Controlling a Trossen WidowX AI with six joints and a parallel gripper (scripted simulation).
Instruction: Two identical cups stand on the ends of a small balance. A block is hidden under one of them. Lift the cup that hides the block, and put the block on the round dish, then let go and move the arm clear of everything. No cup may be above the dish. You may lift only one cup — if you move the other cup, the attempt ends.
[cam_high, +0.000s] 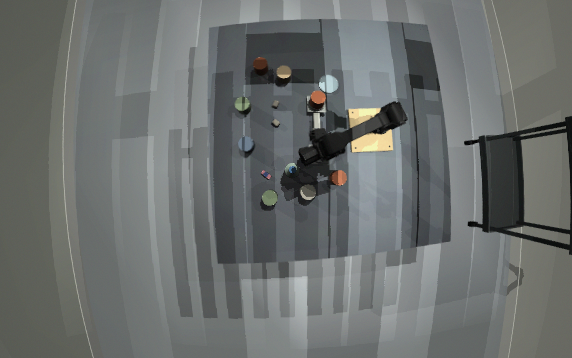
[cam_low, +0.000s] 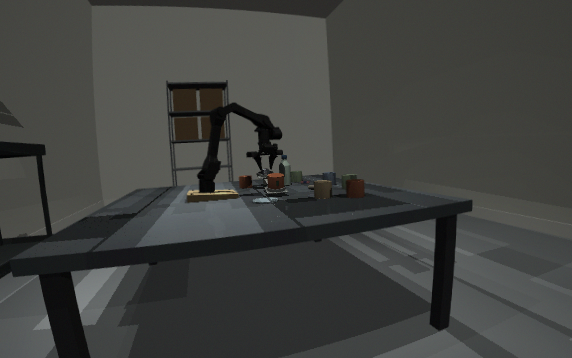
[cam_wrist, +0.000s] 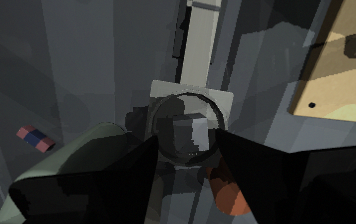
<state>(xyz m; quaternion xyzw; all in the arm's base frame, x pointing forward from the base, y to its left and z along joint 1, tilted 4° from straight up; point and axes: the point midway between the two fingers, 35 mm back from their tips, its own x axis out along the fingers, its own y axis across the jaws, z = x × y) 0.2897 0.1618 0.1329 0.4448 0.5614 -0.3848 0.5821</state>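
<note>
Right now the round dish is 50 mm behind my gripper tip, 380 mm to the right of it and 90 mm below it. Also, from my gripper tip: blue-capped bottle (110 mm ahead, 80 mm to the left, 10 mm above); balance beam (10 mm ahead, 120 mm to the right, 60 mm below); balance (10 mm ahead, 120 mm to the right, 70 mm below).
</note>
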